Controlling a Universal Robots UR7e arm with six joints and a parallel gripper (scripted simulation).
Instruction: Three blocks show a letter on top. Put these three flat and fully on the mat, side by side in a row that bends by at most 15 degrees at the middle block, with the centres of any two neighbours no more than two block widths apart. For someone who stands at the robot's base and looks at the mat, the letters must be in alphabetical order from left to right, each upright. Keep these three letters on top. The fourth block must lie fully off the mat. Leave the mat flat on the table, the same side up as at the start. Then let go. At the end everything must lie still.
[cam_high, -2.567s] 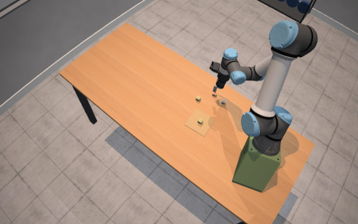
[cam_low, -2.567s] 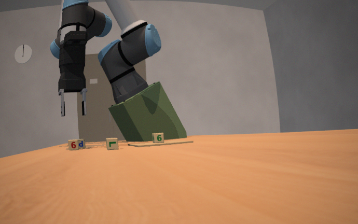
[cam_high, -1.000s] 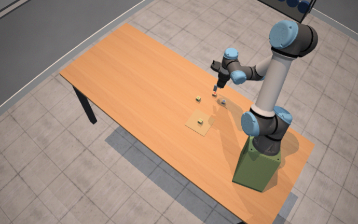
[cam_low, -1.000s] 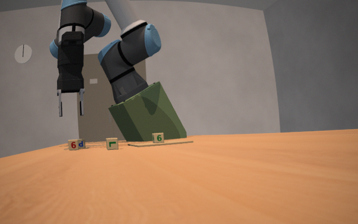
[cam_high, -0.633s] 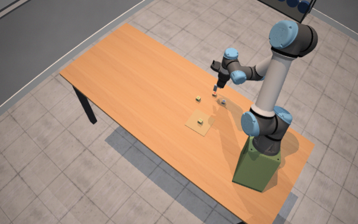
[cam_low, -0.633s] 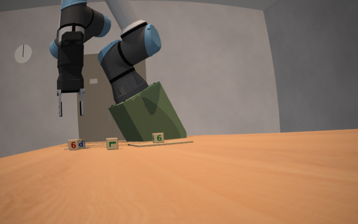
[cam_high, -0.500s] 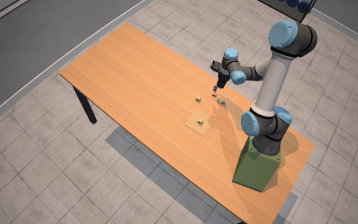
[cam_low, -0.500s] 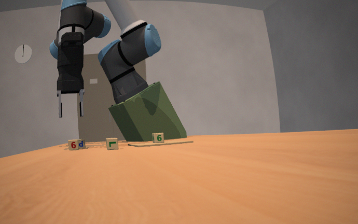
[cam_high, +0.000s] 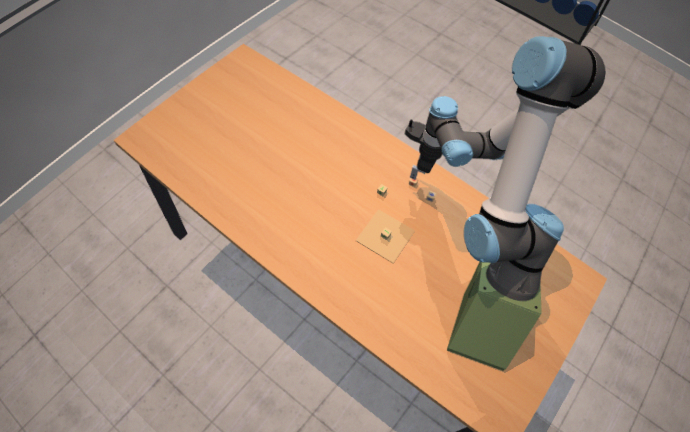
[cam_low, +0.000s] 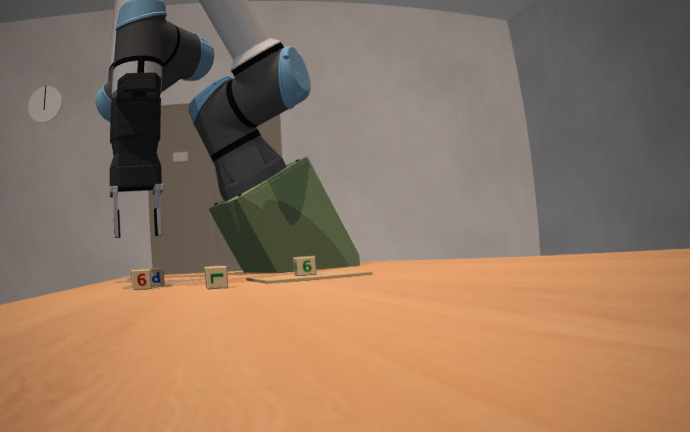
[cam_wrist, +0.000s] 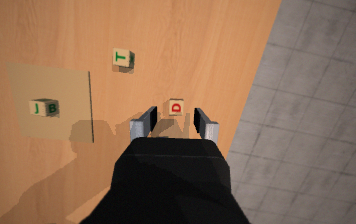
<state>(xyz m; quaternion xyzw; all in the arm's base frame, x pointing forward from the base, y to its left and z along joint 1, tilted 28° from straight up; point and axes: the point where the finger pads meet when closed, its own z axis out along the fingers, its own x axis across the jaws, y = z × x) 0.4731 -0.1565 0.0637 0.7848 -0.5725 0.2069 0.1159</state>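
Now: the red D block 7 cm below my hand. Also, from my hand: thin tan mat: 22 cm to the left, 8 cm below, 7 cm behind; blue-marked block: 8 cm behind, 7 cm below.
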